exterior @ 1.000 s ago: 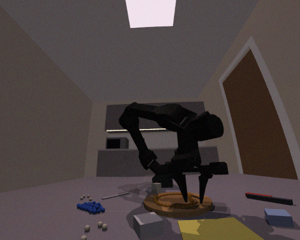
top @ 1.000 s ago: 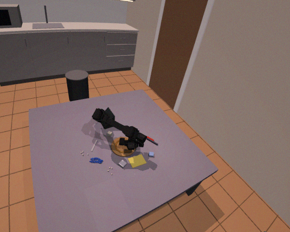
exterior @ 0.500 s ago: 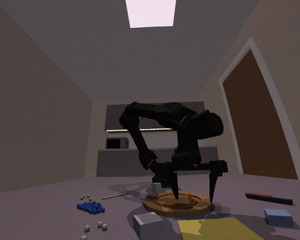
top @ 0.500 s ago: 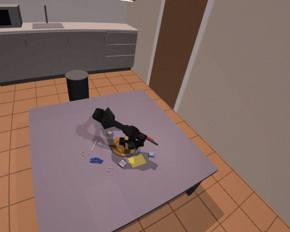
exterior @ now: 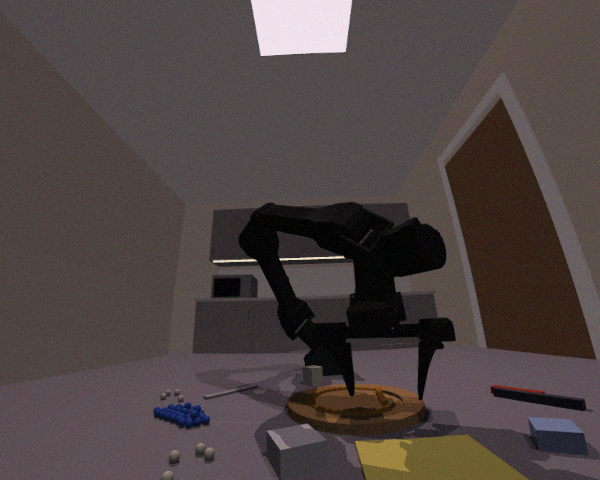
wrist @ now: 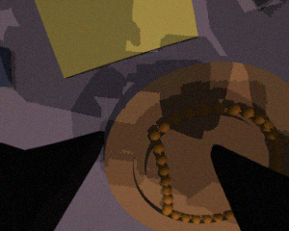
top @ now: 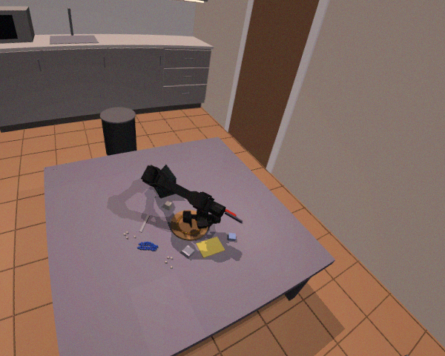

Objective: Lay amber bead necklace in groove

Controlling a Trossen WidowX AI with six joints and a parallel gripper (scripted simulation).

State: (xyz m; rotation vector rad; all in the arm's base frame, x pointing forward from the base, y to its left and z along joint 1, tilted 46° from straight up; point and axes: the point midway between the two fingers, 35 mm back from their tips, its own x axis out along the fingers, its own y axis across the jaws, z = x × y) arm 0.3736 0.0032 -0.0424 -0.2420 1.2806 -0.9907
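My gripper tip is now 5 cm past the round wooden bead board, 3 cm to the left of it and 2 cm above it. Round my gripper tip: blue block (12 cm to the left, 12 cm ahead, 2 cm below); then grey block (12 cm to the right, 9 cm ahead, 1 cm below); then yellow pad (12 cm ahead, 2 cm below, 1 cm to the right).
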